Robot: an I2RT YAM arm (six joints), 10 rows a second.
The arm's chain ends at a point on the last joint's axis. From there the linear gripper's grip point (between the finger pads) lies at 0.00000 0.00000 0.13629 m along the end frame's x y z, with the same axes.
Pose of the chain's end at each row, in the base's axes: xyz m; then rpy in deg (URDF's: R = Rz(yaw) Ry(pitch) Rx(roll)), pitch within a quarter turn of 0, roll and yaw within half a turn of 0:
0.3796 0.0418 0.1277 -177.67 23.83 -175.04
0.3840 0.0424 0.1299 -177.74 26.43 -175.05
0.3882 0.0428 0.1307 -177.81 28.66 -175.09
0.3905 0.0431 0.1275 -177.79 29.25 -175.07
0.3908 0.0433 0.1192 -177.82 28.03 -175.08
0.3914 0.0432 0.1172 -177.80 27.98 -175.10
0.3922 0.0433 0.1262 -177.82 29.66 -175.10
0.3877 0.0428 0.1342 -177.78 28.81 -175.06
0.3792 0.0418 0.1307 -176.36 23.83 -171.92
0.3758 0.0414 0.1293 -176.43 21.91 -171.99
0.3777 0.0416 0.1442 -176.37 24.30 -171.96
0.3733 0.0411 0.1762 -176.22 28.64 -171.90
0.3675 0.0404 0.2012 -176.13 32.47 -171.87
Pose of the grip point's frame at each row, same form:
0.4349 0.0410 0.0031 -177.67 23.83 -175.04
0.4449 0.0423 0.0080 -177.74 26.43 -175.05
0.4537 0.0432 0.0112 -177.81 28.66 -175.09
0.4573 0.0436 0.0087 -177.79 29.25 -175.07
0.4550 0.0436 -0.0010 -177.82 28.03 -175.08
0.4555 0.0434 -0.0031 -177.80 27.98 -175.10
0.4598 0.0439 0.0079 -177.82 29.66 -175.10
0.4535 0.0432 0.0149 -177.78 28.81 -175.06
0.4348 0.0410 0.0063 -176.36 23.83 -171.92
0.4272 0.0401 0.0031 -176.43 21.91 -171.99
0.4343 0.0409 0.0202 -176.37 24.30 -171.96
0.4391 0.0414 0.0568 -176.22 28.64 -171.90
0.4411 0.0416 0.0865 -176.13 32.47 -171.87

